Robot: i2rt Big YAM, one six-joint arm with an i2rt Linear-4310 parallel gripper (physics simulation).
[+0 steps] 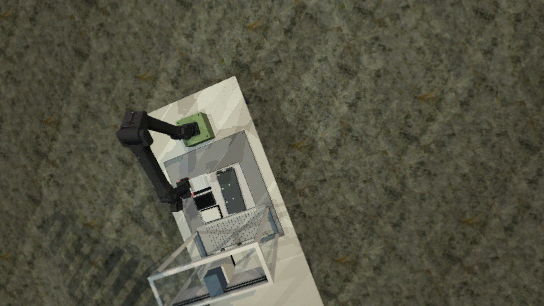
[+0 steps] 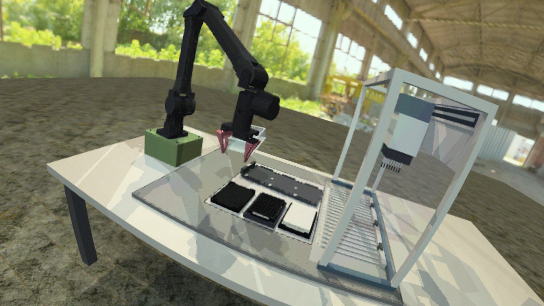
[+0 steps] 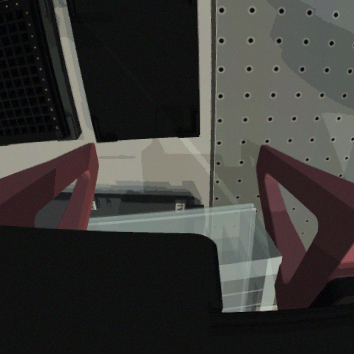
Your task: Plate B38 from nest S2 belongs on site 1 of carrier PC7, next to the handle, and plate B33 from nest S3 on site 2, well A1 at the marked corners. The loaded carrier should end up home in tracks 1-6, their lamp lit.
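Frame: origin at the arm's base, x up, y right, z ahead, level; metres.
Seen in the pictures: gripper, fingertip midpoint: [image 1: 191,185] [image 2: 233,157] [image 3: 176,154]; arm's base, origin of the base link: [image 1: 190,130] [image 2: 172,134].
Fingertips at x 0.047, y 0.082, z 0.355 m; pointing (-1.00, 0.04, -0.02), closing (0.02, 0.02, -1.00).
Observation:
Offsets run from my fingertips to a thing's middle. Level surfaces: height alone.
My gripper [image 1: 189,186] [image 2: 234,155] [image 3: 176,154] is shut on a clear lid {dx +0.047, dy -0.082, dz -0.003 m} [image 1: 199,183] [image 2: 259,132] [image 3: 239,246] and holds it in the air over the flat black nest {dx -0.122, dy +0.011, dz +0.031 m} [image 2: 232,195] [image 3: 140,70] at the left end of the nest row. A black gridded plate {dx -0.112, dy +0.006, dz +0.147 m} [image 1: 204,200] [image 2: 266,207] [image 3: 28,70] sits in the middle nest. A white plate {dx -0.112, dy -0.013, dz +0.253 m} [image 1: 210,214] [image 2: 299,217] sits in the right nest. The long dark carrier {dx -0.116, dy -0.204, dz +0.127 m} [image 1: 231,191] [image 2: 284,183] [image 3: 140,205] lies empty behind the nests, its handle end toward my gripper.
The arm stands on a green base [image 1: 205,129] [image 2: 173,149]. A perforated grey deck {dx -0.131 m} [image 1: 225,152] [image 2: 180,188] [image 3: 281,88] surrounds the nests. A white frame [image 1: 261,261] [image 2: 380,133] with a pipetting head [image 2: 404,133] stands over the ribbed tracks [image 1: 234,231] [image 2: 356,231].

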